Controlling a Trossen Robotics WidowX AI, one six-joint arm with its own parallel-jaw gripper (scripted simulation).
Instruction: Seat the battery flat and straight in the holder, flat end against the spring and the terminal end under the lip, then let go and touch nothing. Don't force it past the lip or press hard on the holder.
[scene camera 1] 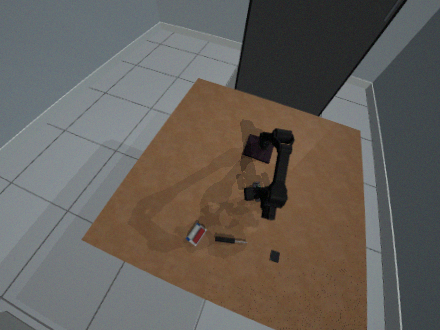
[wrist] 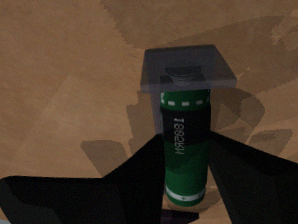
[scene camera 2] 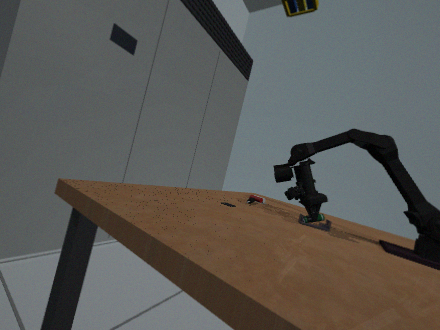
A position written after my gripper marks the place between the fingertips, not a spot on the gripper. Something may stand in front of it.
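Observation:
You'd find my gripper (scene camera 2: 314, 220) in the picture from scene camera 2, and I can see that same gripper in the wrist view as well, at (wrist: 183, 139).

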